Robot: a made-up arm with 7 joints.
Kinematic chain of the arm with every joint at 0, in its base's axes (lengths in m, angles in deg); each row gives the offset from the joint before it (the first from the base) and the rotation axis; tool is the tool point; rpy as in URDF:
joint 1: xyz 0 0 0.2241 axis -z
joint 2: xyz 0 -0.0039 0.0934 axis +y
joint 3: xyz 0 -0.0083 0.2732 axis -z
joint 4: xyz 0 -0.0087 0.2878 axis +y
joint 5: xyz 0 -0.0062 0.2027 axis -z
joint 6: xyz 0 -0.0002 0.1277 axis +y
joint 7: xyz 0 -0.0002 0.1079 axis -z
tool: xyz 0 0 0 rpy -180 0 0
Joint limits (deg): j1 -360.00..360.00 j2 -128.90..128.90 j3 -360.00..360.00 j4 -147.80..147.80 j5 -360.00..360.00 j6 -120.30..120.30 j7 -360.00..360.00
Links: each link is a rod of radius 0.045 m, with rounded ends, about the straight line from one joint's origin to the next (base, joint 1, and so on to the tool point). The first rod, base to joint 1, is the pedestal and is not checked.
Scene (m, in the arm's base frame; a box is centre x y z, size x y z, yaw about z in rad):
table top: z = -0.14
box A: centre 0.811 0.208 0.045 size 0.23 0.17 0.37 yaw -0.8
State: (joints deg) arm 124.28 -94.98 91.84 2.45 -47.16 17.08 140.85
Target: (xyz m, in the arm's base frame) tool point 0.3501 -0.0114 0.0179
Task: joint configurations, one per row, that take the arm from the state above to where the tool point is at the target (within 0.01 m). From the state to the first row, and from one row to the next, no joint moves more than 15 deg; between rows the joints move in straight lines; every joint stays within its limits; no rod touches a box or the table.
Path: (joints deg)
1: 113.38 -86.80 87.37 -11.83 -42.87 9.69 128.86
2: 102.49 -78.62 82.90 -26.11 -38.57 2.30 116.86
3: 91.59 -70.44 78.43 -40.39 -34.28 -5.10 104.87
4: 80.69 -62.26 73.97 -54.66 -29.98 -12.49 92.87
5: 89.58 -73.11 71.94 -68.51 -32.76 -12.16 102.47
6: 98.47 -83.96 69.92 -82.36 -35.55 -11.84 112.06
7: 107.36 -94.81 67.90 -96.20 -38.33 -11.52 121.66
8: 116.25 -105.65 65.88 -110.05 -41.11 -11.20 131.25
9: 125.14 -116.50 63.86 -123.90 -43.90 -10.87 140.85

